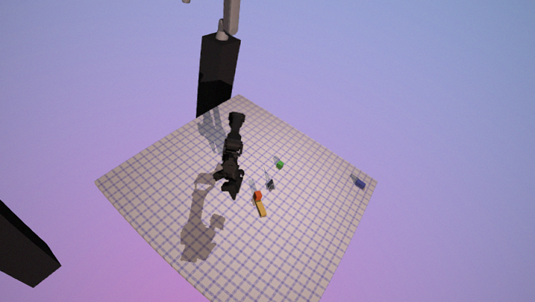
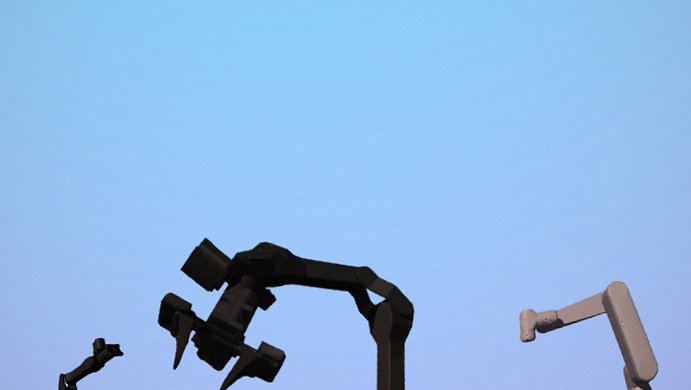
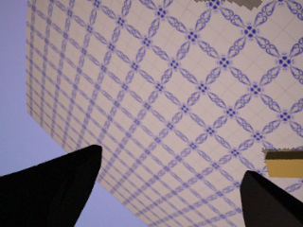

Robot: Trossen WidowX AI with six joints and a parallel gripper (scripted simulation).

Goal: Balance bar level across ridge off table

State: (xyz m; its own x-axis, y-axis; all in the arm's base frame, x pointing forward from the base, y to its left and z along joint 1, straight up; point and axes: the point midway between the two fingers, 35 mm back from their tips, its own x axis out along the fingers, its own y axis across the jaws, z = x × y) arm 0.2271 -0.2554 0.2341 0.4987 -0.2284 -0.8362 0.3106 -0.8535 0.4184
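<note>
My gripper tip is 5 cm short of the tan-brown bar, 18 cm to the right of it and 18 cm above it. Round my gripper tip: green block: 1 cm behind, 49 cm to the left, 19 cm below; then blue block: 50 cm ahead, 76 cm to the left, 19 cm below.
</note>
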